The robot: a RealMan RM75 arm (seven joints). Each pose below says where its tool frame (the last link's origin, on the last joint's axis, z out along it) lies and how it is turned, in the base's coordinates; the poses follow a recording.
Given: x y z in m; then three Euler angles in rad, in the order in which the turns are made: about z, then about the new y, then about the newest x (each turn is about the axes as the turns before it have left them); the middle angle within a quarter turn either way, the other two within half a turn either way.
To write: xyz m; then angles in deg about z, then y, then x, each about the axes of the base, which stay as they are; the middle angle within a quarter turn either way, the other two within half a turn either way. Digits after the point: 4 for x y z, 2 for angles.
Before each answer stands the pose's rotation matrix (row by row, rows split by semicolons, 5 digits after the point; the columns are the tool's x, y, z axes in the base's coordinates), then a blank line. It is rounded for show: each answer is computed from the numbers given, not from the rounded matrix.
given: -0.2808 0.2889 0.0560 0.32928 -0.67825 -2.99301
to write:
0.73684 0.40769 0.53931; 0.25179 -0.90581 0.34074; 0.62743 -0.11527 -0.77009

-0.2808 0.2889 0.0560 -28.96 32.64 -156.13
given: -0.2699 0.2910 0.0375 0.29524 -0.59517 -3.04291
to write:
0.79223 0.34240 0.50511; 0.24094 -0.93601 0.25660; 0.56065 -0.08158 -0.82402

-0.2699 0.2910 0.0375 -23.37 30.34 -162.70
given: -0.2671 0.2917 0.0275 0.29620 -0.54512 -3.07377
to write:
0.81783 0.32483 0.47502; 0.24958 -0.94400 0.21582; 0.51852 -0.05795 -0.85310

-0.2671 0.2917 0.0275 -21.66 28.36 -165.80
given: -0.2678 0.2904 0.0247 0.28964 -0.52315 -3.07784
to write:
0.83017 0.31553 0.45963; 0.24741 -0.94731 0.20346; 0.49961 -0.05519 -0.86449

-0.2678 0.2904 0.0247 -20.81 27.36 -166.76
